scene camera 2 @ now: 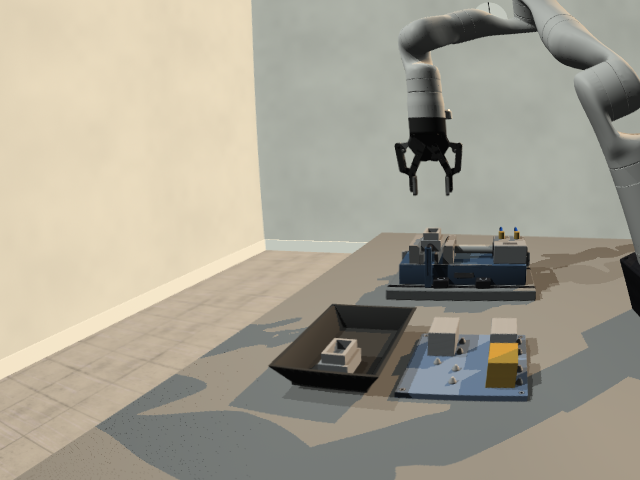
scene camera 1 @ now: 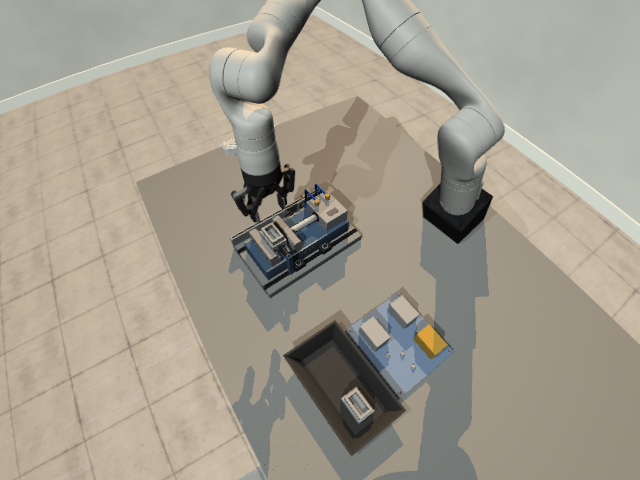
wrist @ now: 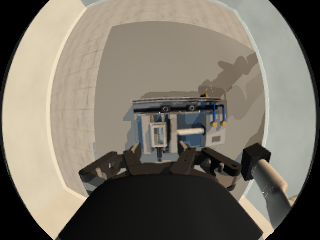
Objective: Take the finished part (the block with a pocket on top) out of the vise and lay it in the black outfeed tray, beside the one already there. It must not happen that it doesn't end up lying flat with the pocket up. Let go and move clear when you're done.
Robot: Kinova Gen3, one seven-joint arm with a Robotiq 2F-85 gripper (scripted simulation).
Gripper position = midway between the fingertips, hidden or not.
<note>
In view: the gripper (scene camera 2: 431, 195), an orange block (scene camera 2: 502, 367) and a light blue fixture plate (scene camera 2: 422, 379).
The gripper shows as well in scene camera 1 (scene camera 1: 269, 213) and in the wrist view (wrist: 159, 147). The light blue fixture plate is seen too in scene camera 1 (scene camera 1: 396, 371). The wrist view does not show the orange block, which is hidden by the gripper.
</note>
